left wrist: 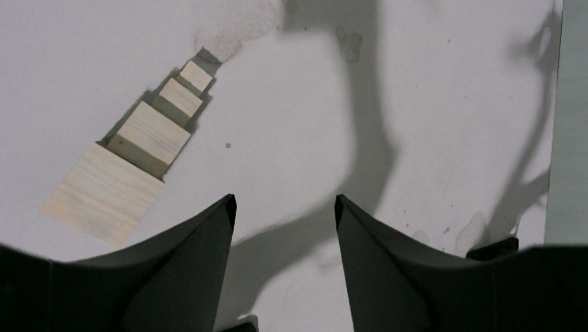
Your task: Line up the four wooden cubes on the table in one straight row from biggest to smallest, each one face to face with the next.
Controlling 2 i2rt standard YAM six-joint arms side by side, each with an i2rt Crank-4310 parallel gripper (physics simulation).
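Frame: origin at the left arm's base, x back, y left, z down, level; centimetres.
Where they show: left gripper, fingertip midpoint: [285, 199]; right arm's base at its link origin: [491, 258].
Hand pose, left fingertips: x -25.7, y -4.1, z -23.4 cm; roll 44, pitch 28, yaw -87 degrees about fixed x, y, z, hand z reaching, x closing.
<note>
After its pixels a point has its place.
Four pale wooden cubes stand in one diagonal row at the left of the left wrist view. The biggest cube [105, 192] @(z -6.7, x -24.4, y 4.6 cm) is at the lower left, then the second biggest cube [155, 131] @(z -5.2, x -29.5, y 0.2 cm), then the third cube [181, 98] @(z -3.7, x -32.7, y -2.6 cm), and the smallest cube [196, 77] @(z -2.8, x -35.0, y -4.4 cm) at the upper right end. Neighbouring cubes appear to touch face to face; the contact lines at their bases are partly hidden. My left gripper [285, 199] @(z -23.4, x -25.7, y -4.1 cm) is open and empty, above the table to the right of the biggest cube. My right gripper does not show.
The white table [280, 165] @(z 0.0, x -24.3, y -15.2 cm) has small stains and specks. Broad arm shadows fall across its middle and right side. The table's edge runs down the far right, with a grey-green surface [572, 125] beyond it. Small dark parts [495, 249] @(z -1.6, x -0.8, y -66.5 cm) show at the lower right.
</note>
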